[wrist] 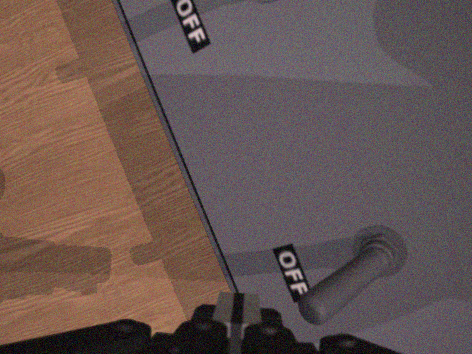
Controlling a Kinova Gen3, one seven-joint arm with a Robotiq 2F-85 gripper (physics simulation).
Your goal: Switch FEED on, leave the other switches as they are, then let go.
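Frame: origin at the arm's base, x right, y ahead, z up, level; centimetres.
Seen in the pictures: gripper, fingertip midpoint: (237,321).
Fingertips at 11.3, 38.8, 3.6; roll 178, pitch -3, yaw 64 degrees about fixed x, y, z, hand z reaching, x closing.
A point is followed by its place in that frame, as x, y, z.
The FEED switch's grey lever (345,285) @[11.5, 42.7, 3.7] is at the lower right in the wrist view, tilted toward its OFF label (291,272) @[11.7, 41.3, -1.0] at the panel's edge side. Its name label and ON label do not show. My gripper (237,321) @[11.3, 38.8, 3.6] is shut with nothing between the fingertips. It shows at the bottom centre, to the left of the lever's rounded tip and apart from it in the view, over the panel's edge. The height of the fingertips above the panel is hard to tell.
The grey panel (280,165) @[7.1, 42.5, -0.3] has a dark edge running diagonally beside the wooden table top (55,150) @[1.4, 31.0, -8.7]. Another OFF label (191,25) @[0.0, 41.3, -1.0] is at the top, belonging to a neighbouring switch whose lever is out of view. Shadows fall across the panel and the wood.
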